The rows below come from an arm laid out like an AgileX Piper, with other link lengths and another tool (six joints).
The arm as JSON. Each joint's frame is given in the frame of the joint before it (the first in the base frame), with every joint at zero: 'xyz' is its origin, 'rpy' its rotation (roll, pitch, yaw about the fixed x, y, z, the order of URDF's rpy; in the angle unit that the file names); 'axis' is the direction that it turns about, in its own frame. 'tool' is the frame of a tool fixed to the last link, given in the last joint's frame.
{
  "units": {
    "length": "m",
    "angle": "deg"
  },
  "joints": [
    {
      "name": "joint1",
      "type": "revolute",
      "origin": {
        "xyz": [
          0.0,
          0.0,
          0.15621
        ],
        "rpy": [
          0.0,
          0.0,
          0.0
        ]
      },
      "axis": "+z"
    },
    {
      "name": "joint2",
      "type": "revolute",
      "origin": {
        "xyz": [
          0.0,
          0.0,
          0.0
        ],
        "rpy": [
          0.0,
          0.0,
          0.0
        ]
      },
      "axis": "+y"
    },
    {
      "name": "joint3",
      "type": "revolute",
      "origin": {
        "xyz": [
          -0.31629,
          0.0,
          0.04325
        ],
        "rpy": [
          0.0,
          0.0,
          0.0
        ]
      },
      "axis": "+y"
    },
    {
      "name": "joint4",
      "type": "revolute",
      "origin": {
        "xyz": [
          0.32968,
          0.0,
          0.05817
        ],
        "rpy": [
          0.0,
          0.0,
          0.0
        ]
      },
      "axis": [
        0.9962,
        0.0,
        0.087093
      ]
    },
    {
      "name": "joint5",
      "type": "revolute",
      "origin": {
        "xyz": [
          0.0,
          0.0,
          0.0
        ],
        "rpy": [
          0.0,
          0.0,
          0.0
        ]
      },
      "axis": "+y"
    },
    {
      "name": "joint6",
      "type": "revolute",
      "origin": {
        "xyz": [
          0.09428,
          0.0,
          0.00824
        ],
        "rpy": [
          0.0,
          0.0,
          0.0
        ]
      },
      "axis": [
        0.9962,
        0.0,
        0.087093
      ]
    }
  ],
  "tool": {
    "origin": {
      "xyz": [
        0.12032,
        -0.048,
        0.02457
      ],
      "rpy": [
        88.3,
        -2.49,
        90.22
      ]
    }
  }
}
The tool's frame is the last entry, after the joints.
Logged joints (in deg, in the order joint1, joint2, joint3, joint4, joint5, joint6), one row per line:
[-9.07 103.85 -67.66 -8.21 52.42 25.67]
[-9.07 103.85 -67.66 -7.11 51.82 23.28]
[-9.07 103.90 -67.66 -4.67 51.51 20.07]
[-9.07 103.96 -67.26 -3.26 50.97 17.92]
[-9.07 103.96 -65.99 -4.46 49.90 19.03]
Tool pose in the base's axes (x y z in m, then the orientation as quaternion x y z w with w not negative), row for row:
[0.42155 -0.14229 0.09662 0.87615 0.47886 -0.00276 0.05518]
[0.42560 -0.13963 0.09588 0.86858 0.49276 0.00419 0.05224]
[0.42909 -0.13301 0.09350 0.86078 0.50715 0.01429 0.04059]
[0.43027 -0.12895 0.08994 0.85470 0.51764 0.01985 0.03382]
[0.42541 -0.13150 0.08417 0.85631 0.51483 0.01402 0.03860]
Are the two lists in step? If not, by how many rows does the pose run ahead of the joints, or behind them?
They are in step.
